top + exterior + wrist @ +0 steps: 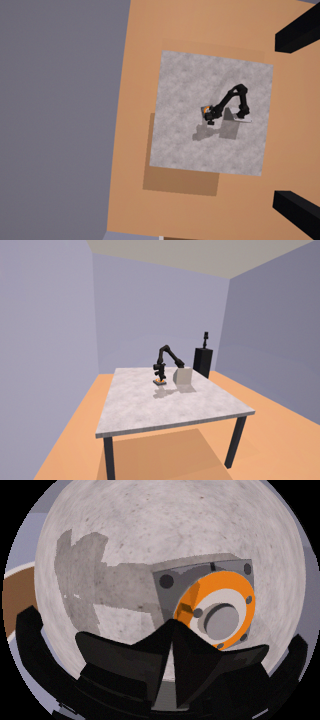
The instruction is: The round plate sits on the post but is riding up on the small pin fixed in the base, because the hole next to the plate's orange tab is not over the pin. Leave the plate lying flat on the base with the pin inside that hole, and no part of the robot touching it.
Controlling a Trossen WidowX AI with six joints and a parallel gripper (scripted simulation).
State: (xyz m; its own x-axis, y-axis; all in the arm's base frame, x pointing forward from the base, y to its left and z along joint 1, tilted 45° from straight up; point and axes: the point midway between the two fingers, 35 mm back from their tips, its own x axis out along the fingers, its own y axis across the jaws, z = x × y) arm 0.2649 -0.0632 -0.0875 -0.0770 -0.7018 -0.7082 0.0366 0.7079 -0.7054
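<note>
The round plate lies 3 cm to the right of my gripper tip, 1 cm below it and 1 cm ahead of it. The rest, counted from my gripper tip: grey square base: 5 cm to the right, 2 cm below.
</note>
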